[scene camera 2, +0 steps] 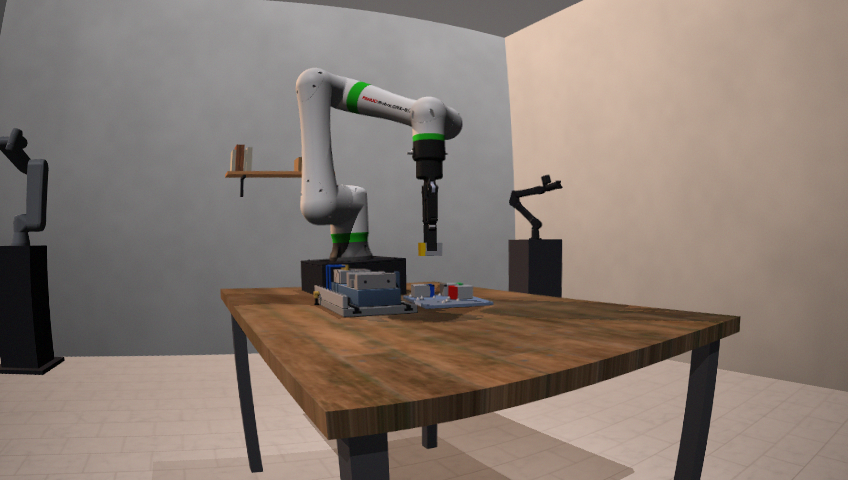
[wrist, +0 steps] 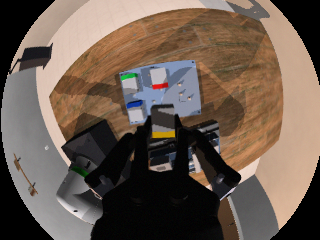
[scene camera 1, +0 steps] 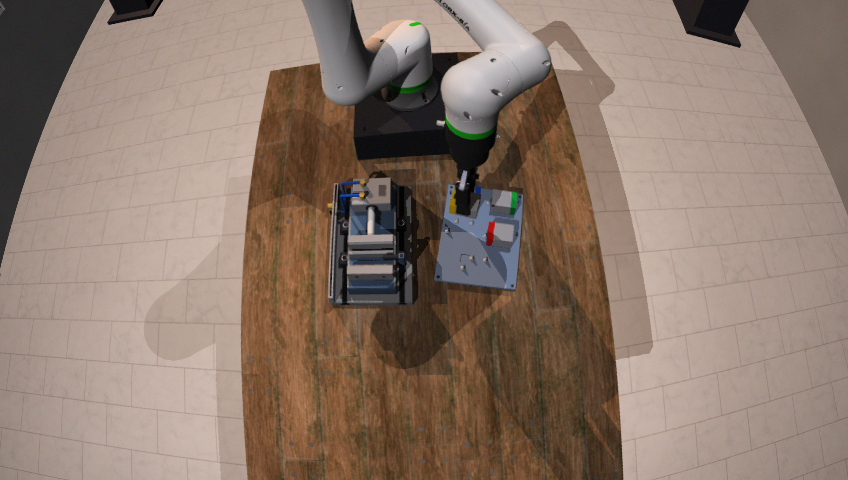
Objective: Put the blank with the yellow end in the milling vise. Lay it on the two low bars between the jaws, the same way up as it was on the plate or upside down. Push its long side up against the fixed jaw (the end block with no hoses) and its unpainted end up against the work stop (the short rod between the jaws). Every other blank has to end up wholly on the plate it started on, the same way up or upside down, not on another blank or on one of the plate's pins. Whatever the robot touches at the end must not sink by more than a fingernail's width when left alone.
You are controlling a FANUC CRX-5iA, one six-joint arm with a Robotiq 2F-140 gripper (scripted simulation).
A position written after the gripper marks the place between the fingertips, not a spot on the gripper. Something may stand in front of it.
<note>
In view: the gripper (scene camera 2: 430, 248) and a blue-grey plate (wrist: 184, 72).
The gripper is seen too in the wrist view (wrist: 163, 120) and in scene camera 1 (scene camera 1: 465, 203).
</note>
